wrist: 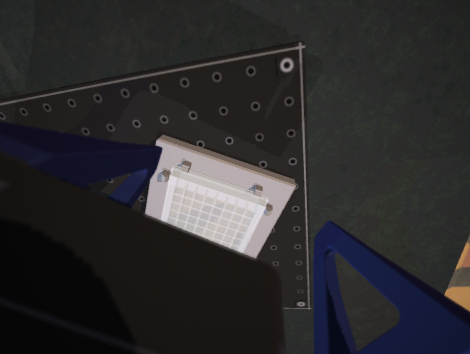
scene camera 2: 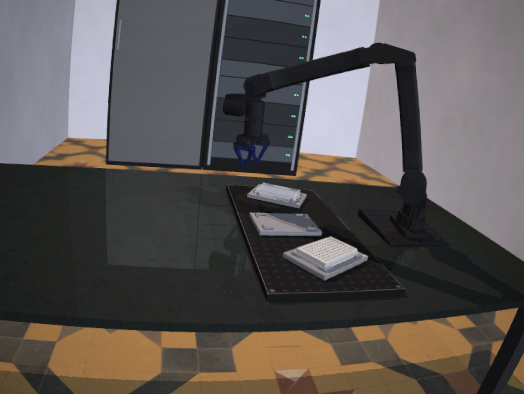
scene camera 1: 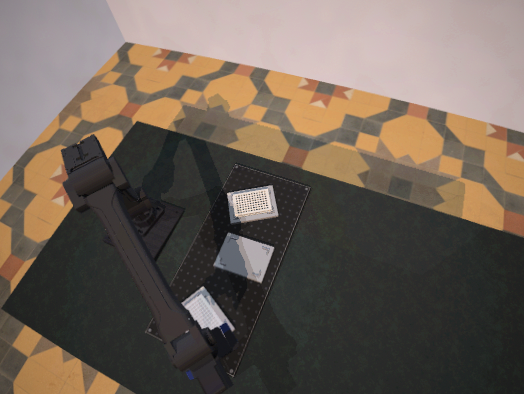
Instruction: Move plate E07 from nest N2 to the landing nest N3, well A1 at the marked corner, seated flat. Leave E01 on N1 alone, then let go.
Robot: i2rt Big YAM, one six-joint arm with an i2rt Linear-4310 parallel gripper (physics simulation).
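A white, translucent gridded plate [scene camera 1: 204, 311] [scene camera 2: 280, 191] [wrist: 212, 212] sits in the nest [scene camera 2: 301, 202] [wrist: 220, 170] farthest from scene camera 2. A cream plate [scene camera 1: 252, 202] [scene camera 2: 327, 250] sits in the nest [scene camera 2: 325, 274] nearest that camera. The middle nest [scene camera 1: 256, 257] [scene camera 2: 280, 225] holds no plate and has raised corner brackets. No plate or nest label is readable. My gripper [scene camera 2: 251, 164] [wrist: 243, 195] is open and empty, well above the white plate and offset from it. The gripper body hides that plate's lower part in the wrist view, and the arm partly covers it in scene camera 1.
The nests stand on a black perforated board [scene camera 1: 295, 200] [scene camera 2: 300, 285] [wrist: 280, 85] on a dark green table [scene camera 1: 390, 300] [scene camera 2: 150, 290]. The arm's base [scene camera 2: 415, 232] stands beside the board. A server rack [scene camera 2: 216, 90] and a grey cabinet [scene camera 2: 160, 90] stand beyond the table.
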